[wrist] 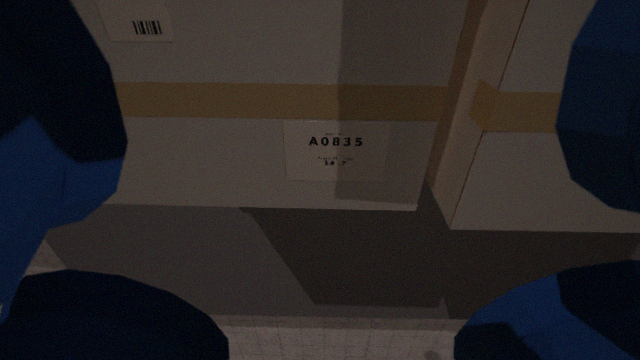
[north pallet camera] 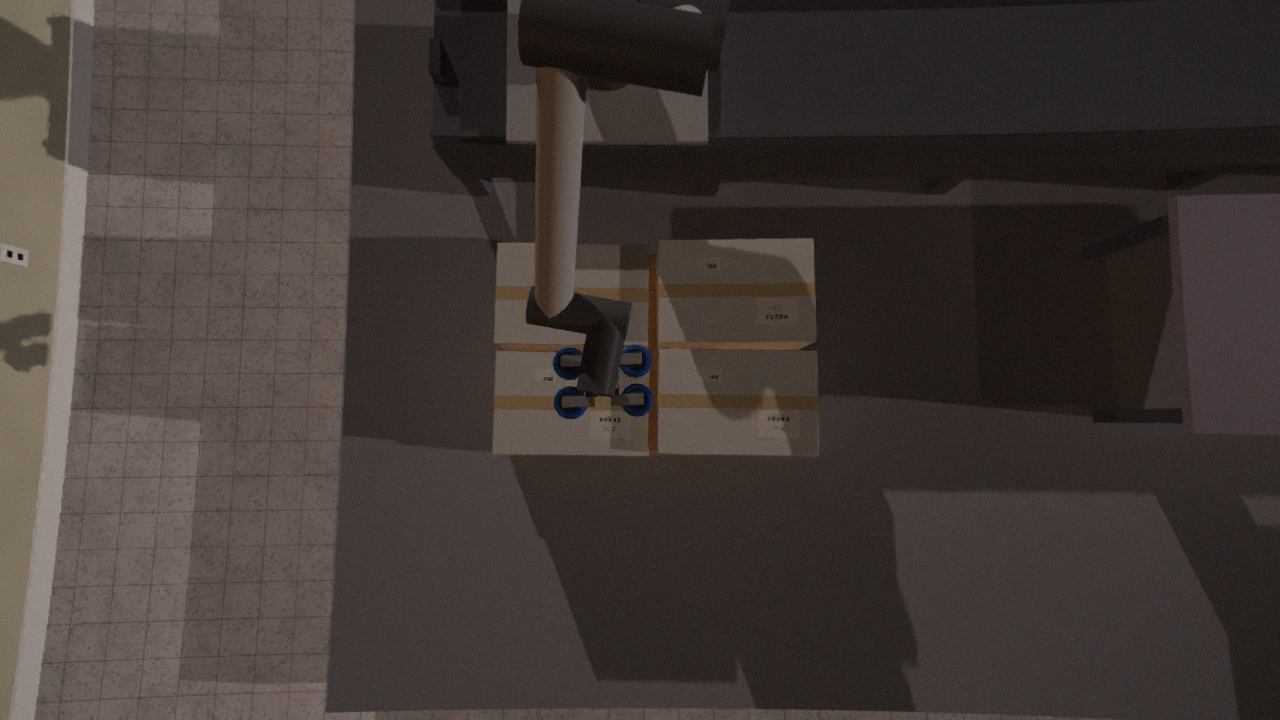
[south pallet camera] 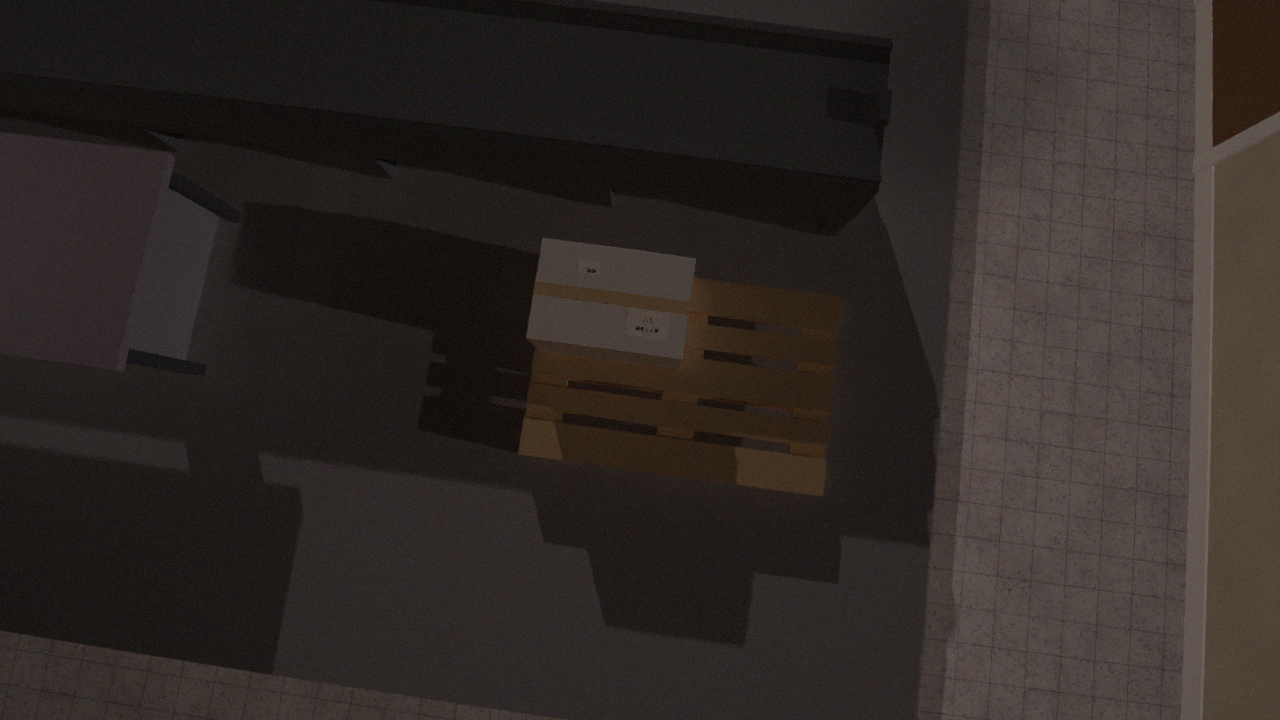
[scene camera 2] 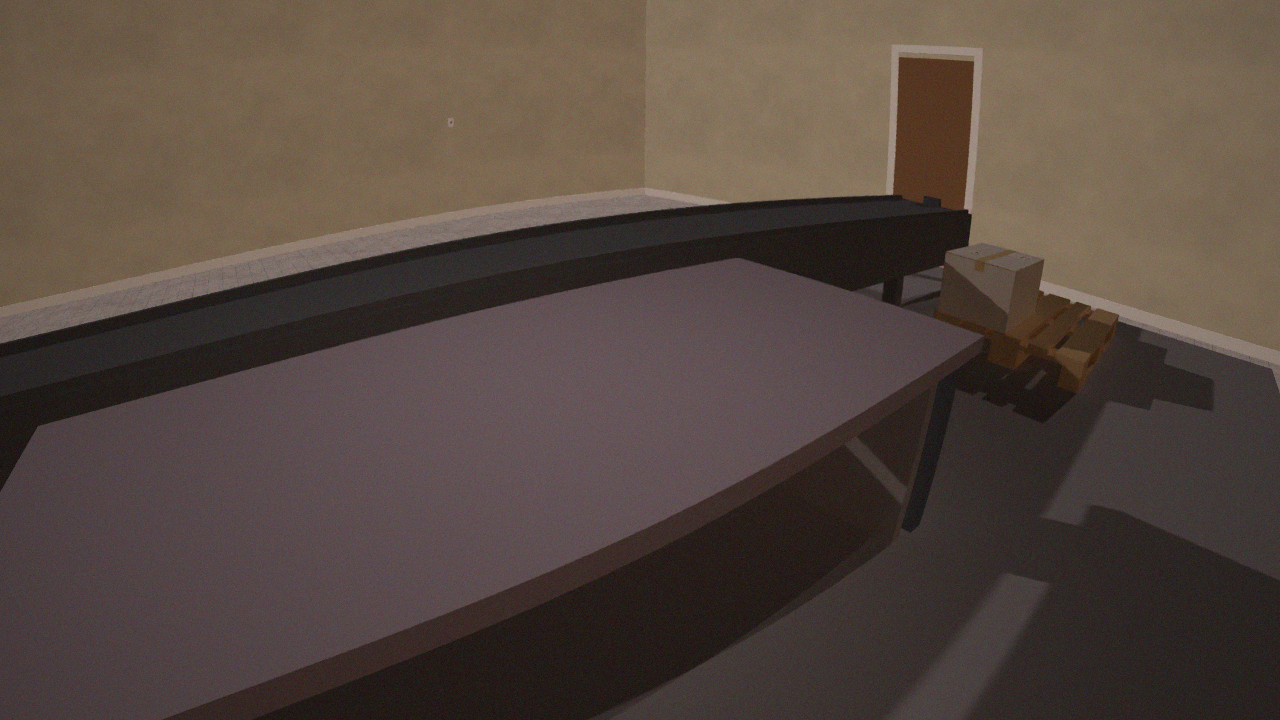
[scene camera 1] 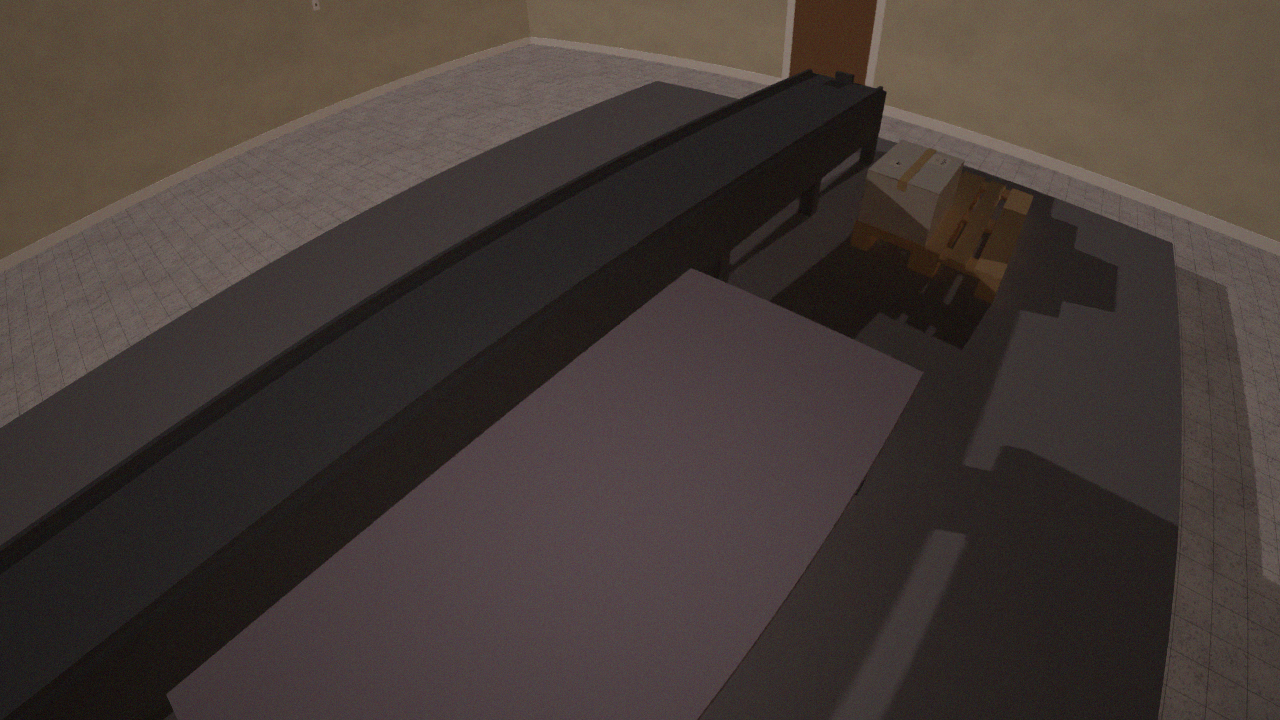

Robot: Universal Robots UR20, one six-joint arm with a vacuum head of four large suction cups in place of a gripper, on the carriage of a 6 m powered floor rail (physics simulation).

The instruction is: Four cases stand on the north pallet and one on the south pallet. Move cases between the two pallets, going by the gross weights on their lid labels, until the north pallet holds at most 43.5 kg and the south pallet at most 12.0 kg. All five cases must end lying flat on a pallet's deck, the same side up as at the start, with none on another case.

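Frame: origin at the arm's base, x back, y right, z up, level; millimetres.
Seen in the pictures: hand at its tool point: [wrist: 337, 246].
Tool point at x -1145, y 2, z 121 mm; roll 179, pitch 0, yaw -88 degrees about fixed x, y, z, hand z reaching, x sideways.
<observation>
A point is followed by its place in that frame.
Four white taped cases stand on the north pallet [north pallet camera: 653, 308] @(x -813, y -169, z -426 mm) in the north pallet camera: far-left [north pallet camera: 599, 264] @(x -692, y 35, z -174 mm), far-right [north pallet camera: 689, 317] @(x -896, y -292, z -129 mm), near-left [north pallet camera: 528, 431] @(x -1305, y 289, z -185 mm) and near-right [north pallet camera: 707, 434] @(x -1314, y -353, z -130 mm). My suction head [north pallet camera: 604, 380] @(x -1145, y 2, z 121 mm) [wrist: 336, 200] @(x -1145, y 2, z 121 mm) hangs over the near-left case, its four blue cups apart from the lid and holding nothing. In the wrist view this case [wrist: 200, 160] @(x -1296, y 201, z -186 mm) shows label A0835; its weight ends in .7, the leading digits are blurred. Another case [wrist: 525, 175] @(x -1282, y -254, z -130 mm) stands right of it. One case [south pallet camera: 572, 313] @(x -874, y -5255, z -129 mm) [scene camera 1: 904, 201] @(x -827, y -5103, z -229 mm) [scene camera 2: 975, 286] @(x -792, y -5105, z -252 mm) lies flat on the south pallet [south pallet camera: 769, 470] @(x -1329, y -6071, z -427 mm) [scene camera 1: 1009, 241] @(x -1364, y -5521, z -426 mm) [scene camera 2: 1087, 347] @(x -1363, y -5345, z -426 mm), at its far-left corner.
The dark floor rail [north pallet camera: 895, 80] [south pallet camera: 447, 80] [scene camera 1: 581, 241] [scene camera 2: 447, 250] runs behind both pallets. A pinkish table [scene camera 1: 581, 492] @(x -808, y -2881, z -40 mm) [scene camera 2: 537, 402] @(x -968, y -2793, z -40 mm) [north pallet camera: 1244, 313] @(x -903, y -2112, z -40 mm) [south pallet camera: 62, 250] @(x -908, y -3434, z -40 mm) stands between them. The arm's carriage [north pallet camera: 617, 120] @(x -226, y -36, z 0 mm) is on the rail behind the north pallet.
</observation>
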